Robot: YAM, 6 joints.
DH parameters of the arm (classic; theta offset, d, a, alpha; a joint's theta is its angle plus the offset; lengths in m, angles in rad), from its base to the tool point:
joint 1: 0 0.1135 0.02 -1.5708
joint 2: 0 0 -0.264 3.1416
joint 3: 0.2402 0 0.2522 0
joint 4: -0.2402 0 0.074 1.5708
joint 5: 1.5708 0 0 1.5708
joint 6: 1.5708 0.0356 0 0
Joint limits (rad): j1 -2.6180..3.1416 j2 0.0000..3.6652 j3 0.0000..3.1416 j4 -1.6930..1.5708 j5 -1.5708..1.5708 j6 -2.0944..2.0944
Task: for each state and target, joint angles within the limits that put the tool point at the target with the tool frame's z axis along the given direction. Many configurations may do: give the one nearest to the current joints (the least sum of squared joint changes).
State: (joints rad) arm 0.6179 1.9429 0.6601 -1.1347 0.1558 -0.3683
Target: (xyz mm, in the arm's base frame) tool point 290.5 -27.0 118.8 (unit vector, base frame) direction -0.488 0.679 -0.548
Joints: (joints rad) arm -0.1647 2.1383 1.2731 -1.5302 -0.6310 -0.3683
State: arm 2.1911 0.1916 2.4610 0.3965 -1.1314 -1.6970
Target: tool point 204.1 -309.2 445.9 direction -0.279 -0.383 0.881
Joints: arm 2.1975 0.0020 1.7785 -0.0409 -0.4673 -1.6970
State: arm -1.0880 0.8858 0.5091 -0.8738 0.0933 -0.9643
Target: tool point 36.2 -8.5 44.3 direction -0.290 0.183 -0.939
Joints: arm -0.3122 1.3120 0.0020 -0.6008 -0.0852 -0.9643
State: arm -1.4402 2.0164 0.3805 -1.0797 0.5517 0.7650
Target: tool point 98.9 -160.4 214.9 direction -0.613 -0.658 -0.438
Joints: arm -0.8484 1.1903 0.7278 -0.9093 1.1077 0.7650
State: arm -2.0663 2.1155 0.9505 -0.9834 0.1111 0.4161
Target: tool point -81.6 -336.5 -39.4 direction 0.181 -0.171 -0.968
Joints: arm -1.8312 2.4019 1.0775 -0.1244 -0.2208 0.4161
